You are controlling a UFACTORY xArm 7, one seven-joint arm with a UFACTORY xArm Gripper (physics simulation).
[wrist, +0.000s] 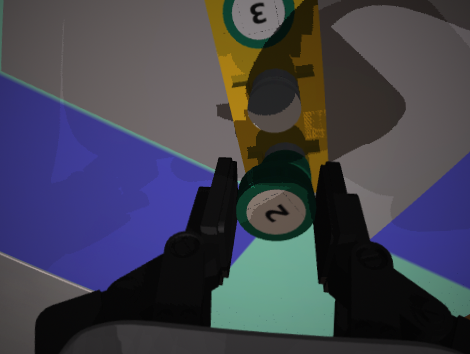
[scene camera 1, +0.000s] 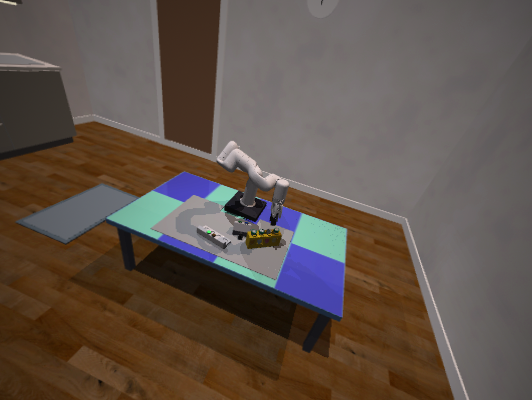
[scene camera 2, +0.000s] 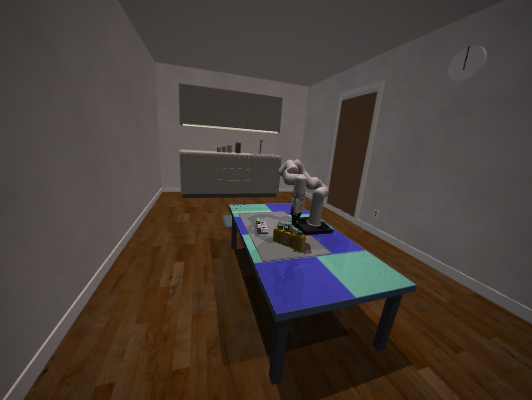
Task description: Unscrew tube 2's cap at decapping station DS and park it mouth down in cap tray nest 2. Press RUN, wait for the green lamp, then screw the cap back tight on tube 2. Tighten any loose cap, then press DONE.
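Pixels of known places: gripper, fingertip midpoint: (wrist: 276, 186) (scene camera 1: 272, 223) (scene camera 2: 295, 222); arm's base at its link origin: (scene camera 1: 247, 202) (scene camera 2: 313, 223).
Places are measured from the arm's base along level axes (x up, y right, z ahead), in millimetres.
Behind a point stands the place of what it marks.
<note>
My gripper (scene camera 1: 273, 221) {x 141, y -292, z 311 mm} (scene camera 2: 295, 220) {x 141, y -292, z 311 mm} (wrist: 276, 186) {x 141, y -292, z 311 mm} is shut on the green cap marked 2 (wrist: 276, 212) {x 150, y -297, z 307 mm}; in the wrist view it sits between both fingertips. Whether a tube hangs under it is hidden. The gripper is above the robot-side end of the yellow rack (scene camera 1: 264, 239) {x 15, y -275, z 340 mm} (scene camera 2: 289, 238) {x 12, y -271, z 331 mm} (wrist: 225, 35) {x 60, y -271, z 359 mm}. A green-ringed cap marked 3 (wrist: 258, 15) {x 86, y -247, z 350 mm} and a grey round top (wrist: 274, 102) {x 84, y -283, z 319 mm} show on the rack. A dark green round shape (wrist: 295, 161) {x 83, y -310, z 287 mm} is partly hidden behind cap 2. The white panel (scene camera 1: 220, 241) {x 7, y -40, z 499 mm} (scene camera 2: 263, 229) {x -24, y -23, z 449 mm} has a lit green spot (scene camera 1: 209, 231) {x 18, y 59, z 467 mm} (scene camera 2: 258, 221) {x 15, y 49, z 475 mm}.
Small dark fixtures (scene camera 1: 239, 233) {x -8, y -102, z 353 mm} stand between the white panel and the rack. Small parts (scene camera 1: 243, 222) {x 38, y -105, z 279 mm} lie near the black robot base (scene camera 1: 232, 206) {x 8, y 70, z 127 mm} (scene camera 2: 320, 229) {x -8, y -111, z -4 mm}. A grey mat (scene camera 1: 185, 215) {x -36, y 314, z 363 mm} (scene camera 2: 270, 254) {x -35, y -377, z 496 mm} lies under the equipment on the blue and green table (scene camera 1: 312, 275) {x -39, y -633, z 415 mm} (scene camera 2: 305, 285) {x -38, y -687, z 403 mm}.
</note>
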